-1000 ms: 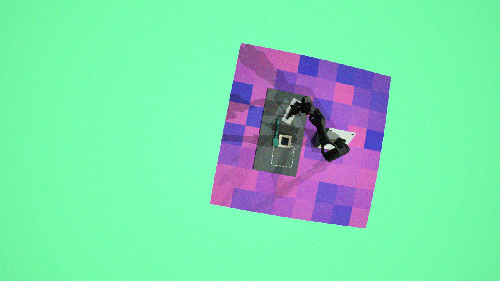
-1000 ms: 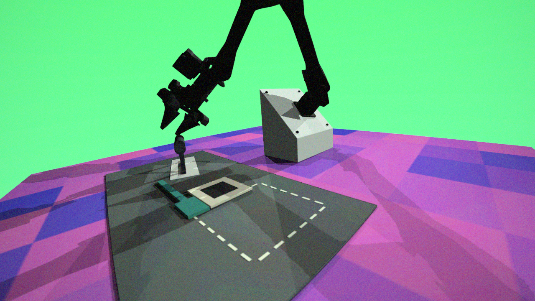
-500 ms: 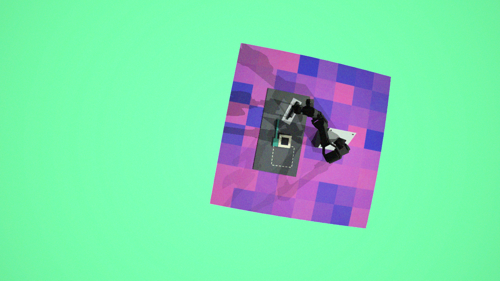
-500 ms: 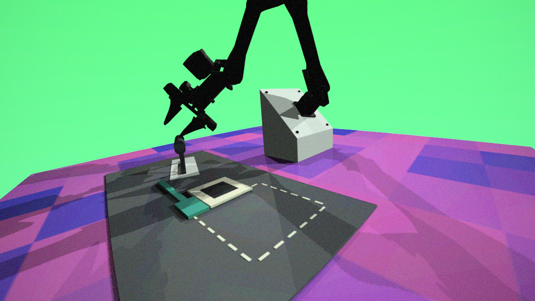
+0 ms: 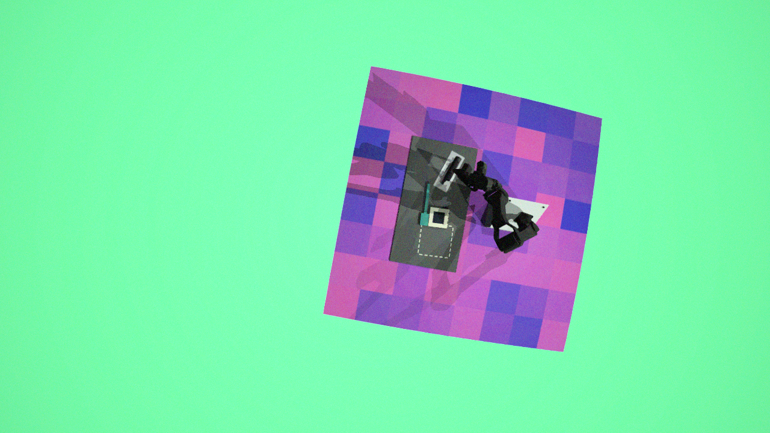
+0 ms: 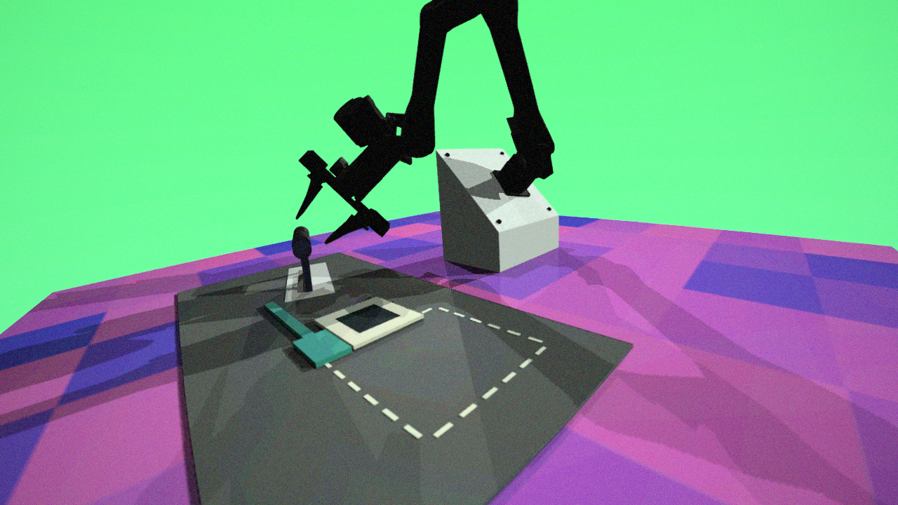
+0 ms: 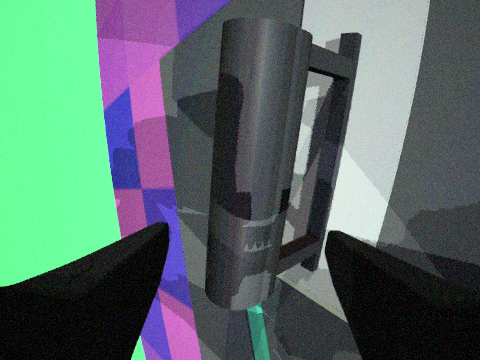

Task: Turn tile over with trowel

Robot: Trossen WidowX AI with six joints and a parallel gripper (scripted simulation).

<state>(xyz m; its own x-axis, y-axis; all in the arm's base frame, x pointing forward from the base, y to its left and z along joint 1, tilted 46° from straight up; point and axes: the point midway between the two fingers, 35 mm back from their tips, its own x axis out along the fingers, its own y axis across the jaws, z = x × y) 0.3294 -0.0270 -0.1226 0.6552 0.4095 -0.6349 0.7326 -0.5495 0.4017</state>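
Right now the small trowel is 2 cm ahead of my gripper tip and 5 cm below it. The rest, counted from my gripper tip: cream tile (22 cm to the left, 8 cm below); dark mat (4 cm ahead, 16 cm to the left, 11 cm below); teal l-shaped strip (7 cm ahead, 20 cm to the left, 8 cm below).
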